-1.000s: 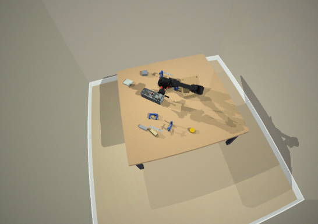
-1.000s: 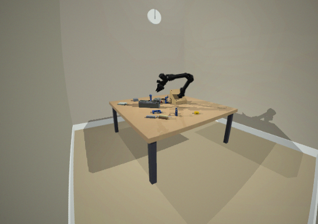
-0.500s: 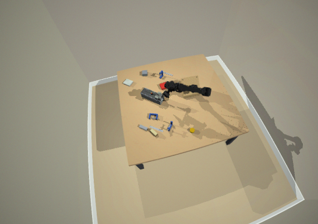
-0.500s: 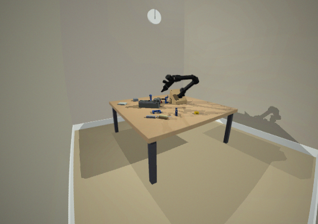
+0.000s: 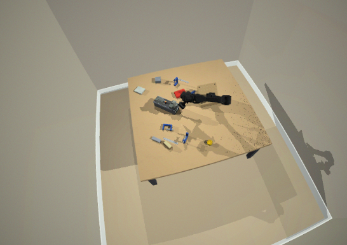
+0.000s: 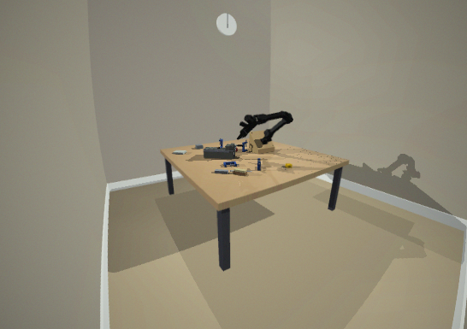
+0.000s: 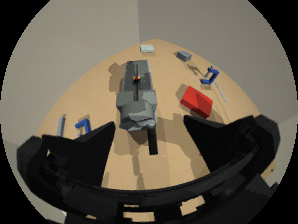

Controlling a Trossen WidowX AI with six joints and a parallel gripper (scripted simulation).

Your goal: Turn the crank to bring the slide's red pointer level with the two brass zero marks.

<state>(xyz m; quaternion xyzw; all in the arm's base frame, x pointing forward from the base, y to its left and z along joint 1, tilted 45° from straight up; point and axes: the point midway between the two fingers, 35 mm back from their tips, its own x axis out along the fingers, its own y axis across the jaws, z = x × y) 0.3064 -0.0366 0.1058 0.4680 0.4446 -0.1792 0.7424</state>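
Right now my gripper tip is 2 cm past the dark crank handle, 1 cm to the right of it and 6 cm above it. Also, from my gripper tip: red pointer (13 cm ahead, 9 cm to the right, 8 cm below); tan block (21 cm ahead, 34 cm to the left, 15 cm below); yellow disc (17 cm behind, 43 cm to the left, 16 cm below).
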